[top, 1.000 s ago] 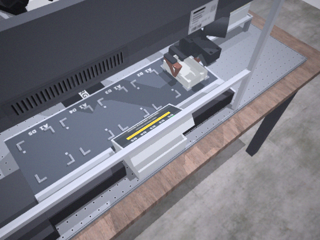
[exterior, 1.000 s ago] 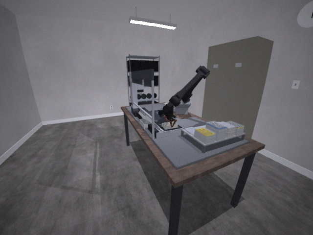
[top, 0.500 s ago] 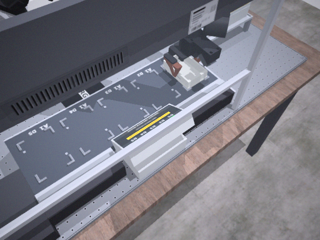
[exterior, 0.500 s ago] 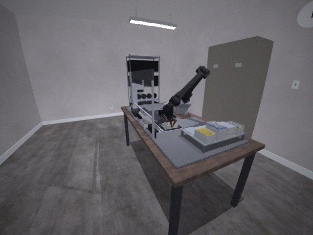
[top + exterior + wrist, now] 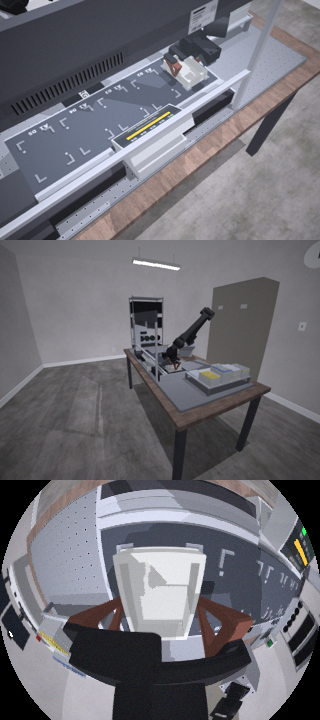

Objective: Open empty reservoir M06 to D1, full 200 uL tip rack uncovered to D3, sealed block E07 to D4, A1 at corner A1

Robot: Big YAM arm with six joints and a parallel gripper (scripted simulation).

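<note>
The white one-well reservoir lies 10 mm below my hand. Also, from my hand: clear flat plate: 130 mm behind, 180 mm to the left; upright post: 180 mm ahead, 80 mm to the left, 160 mm above; shelf: 300 mm behind, 230 mm to the left, 20 mm below.
</note>
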